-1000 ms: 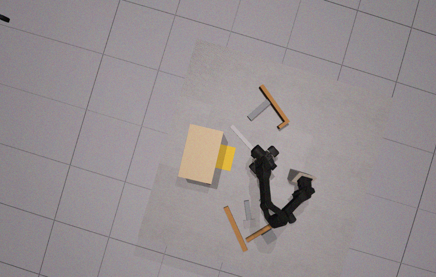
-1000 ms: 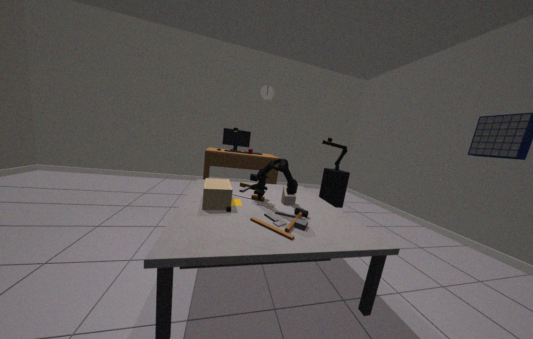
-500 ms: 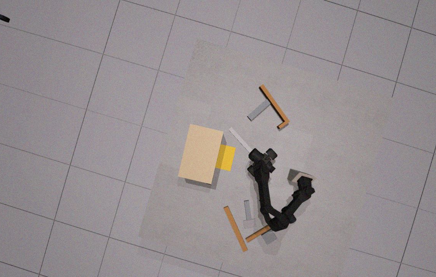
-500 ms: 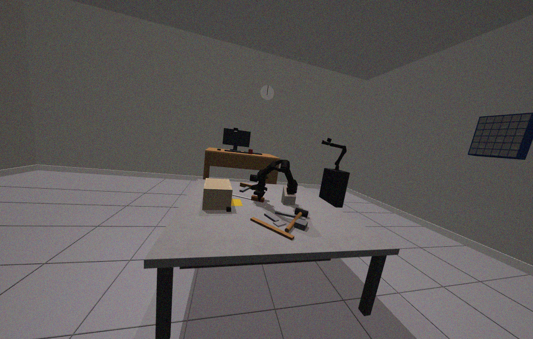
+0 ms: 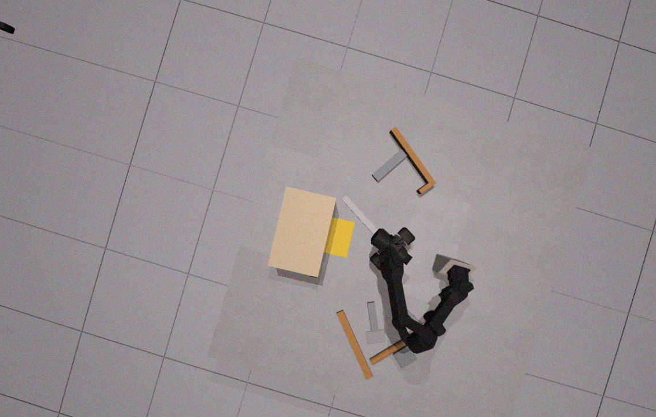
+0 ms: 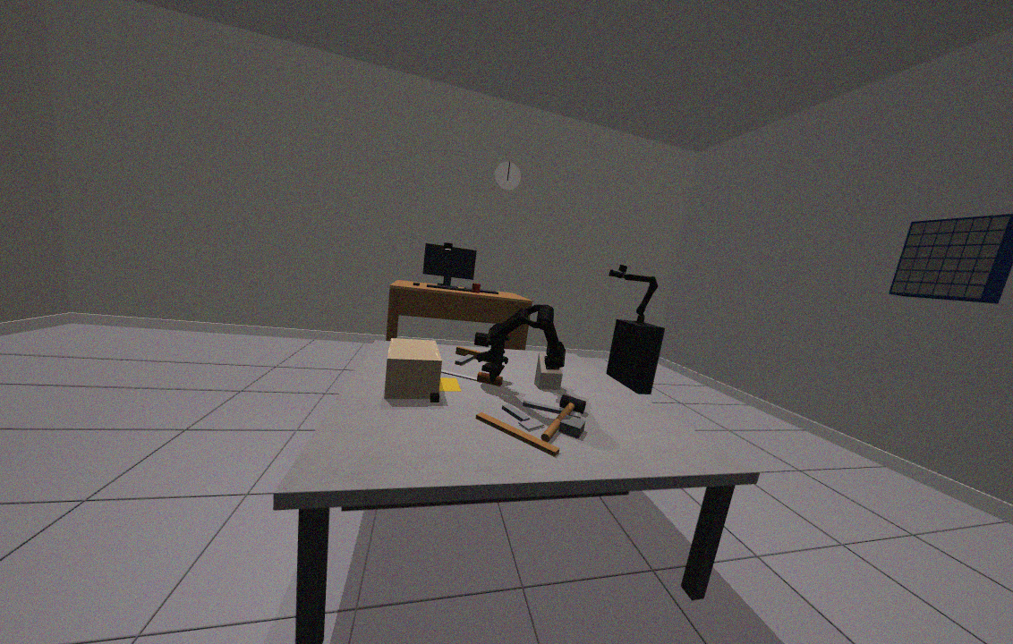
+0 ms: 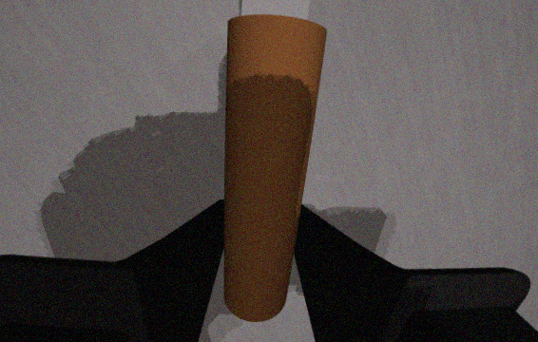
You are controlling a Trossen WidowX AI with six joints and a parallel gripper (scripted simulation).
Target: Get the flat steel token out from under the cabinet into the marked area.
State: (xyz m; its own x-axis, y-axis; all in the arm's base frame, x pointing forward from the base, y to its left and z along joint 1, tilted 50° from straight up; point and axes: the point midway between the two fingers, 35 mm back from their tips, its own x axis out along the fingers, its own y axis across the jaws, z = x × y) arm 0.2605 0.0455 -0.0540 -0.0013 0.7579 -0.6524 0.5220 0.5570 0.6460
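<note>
My gripper tip is 40 mm past the grey l-shaped bracket and 340 mm to the right of it. The rest, counted from my gripper tip: grey bar 90 mm ahead, 320 mm to the right; then wooden stick 20 mm ahead, 430 mm to the left; then grey steel token 320 mm ahead, 60 mm to the left, 10 mm below.
</note>
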